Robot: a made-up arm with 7 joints. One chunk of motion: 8 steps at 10 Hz.
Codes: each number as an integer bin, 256 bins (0 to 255) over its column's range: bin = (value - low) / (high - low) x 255, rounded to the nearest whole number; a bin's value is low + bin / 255 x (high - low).
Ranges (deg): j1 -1.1..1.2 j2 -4.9..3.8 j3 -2..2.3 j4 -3..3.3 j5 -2.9..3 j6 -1.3..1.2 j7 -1..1
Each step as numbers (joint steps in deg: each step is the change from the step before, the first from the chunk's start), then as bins.
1 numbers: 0.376 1.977 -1.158 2.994 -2.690 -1.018 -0.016
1 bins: 164 202 50 243 9 29 125
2 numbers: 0.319 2.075 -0.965 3.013 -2.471 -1.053 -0.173
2 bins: 157 204 61 243 19 25 105
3 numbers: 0.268 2.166 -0.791 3.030 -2.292 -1.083 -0.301
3 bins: 152 207 72 244 26 22 89
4 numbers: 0.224 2.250 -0.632 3.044 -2.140 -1.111 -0.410
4 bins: 147 210 81 245 33 19 75
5 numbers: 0.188 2.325 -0.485 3.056 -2.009 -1.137 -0.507
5 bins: 143 212 90 245 39 17 63
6 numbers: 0.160 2.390 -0.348 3.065 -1.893 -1.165 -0.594
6 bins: 140 214 98 245 44 14 52
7 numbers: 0.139 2.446 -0.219 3.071 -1.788 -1.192 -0.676
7 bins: 137 215 106 246 48 11 41
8 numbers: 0.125 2.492 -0.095 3.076 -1.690 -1.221 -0.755
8 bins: 136 217 113 246 52 8 31
